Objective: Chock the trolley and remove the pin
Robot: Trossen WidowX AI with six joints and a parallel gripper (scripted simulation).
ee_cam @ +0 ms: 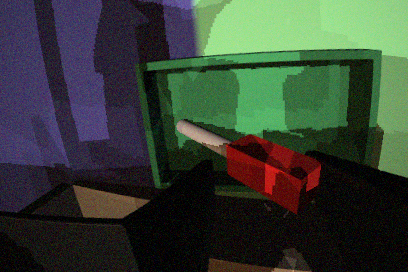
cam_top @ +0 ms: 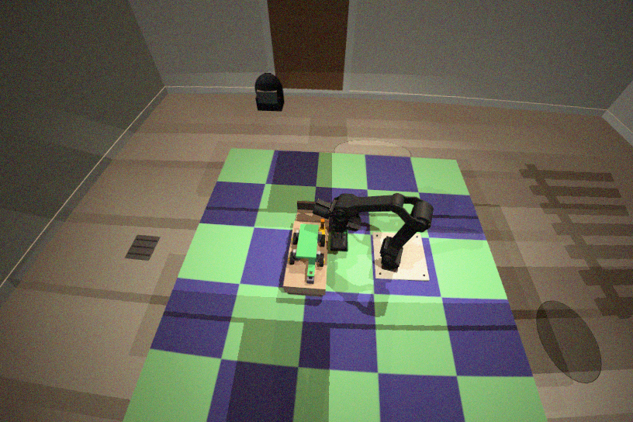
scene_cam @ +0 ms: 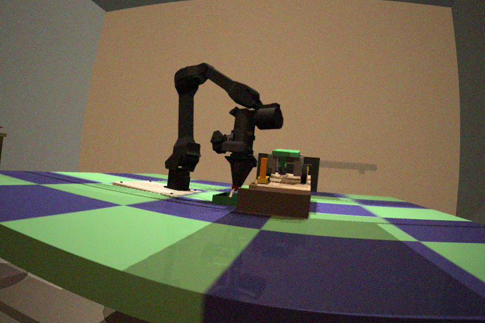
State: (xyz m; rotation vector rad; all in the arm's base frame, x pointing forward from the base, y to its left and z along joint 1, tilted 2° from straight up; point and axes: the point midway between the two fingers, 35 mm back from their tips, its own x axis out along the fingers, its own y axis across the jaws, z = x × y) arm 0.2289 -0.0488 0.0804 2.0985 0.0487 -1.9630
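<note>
My gripper tip is now 10 mm to the left of the red-headed stop pin and 10 mm above it. Round my gripper tip: yellow chock (60 mm ahead, 40 mm above, 30 mm to the left); then green tray (50 mm below, 10 mm behind); then trolley (130 mm to the left, 90 mm ahead, 70 mm above).
</note>
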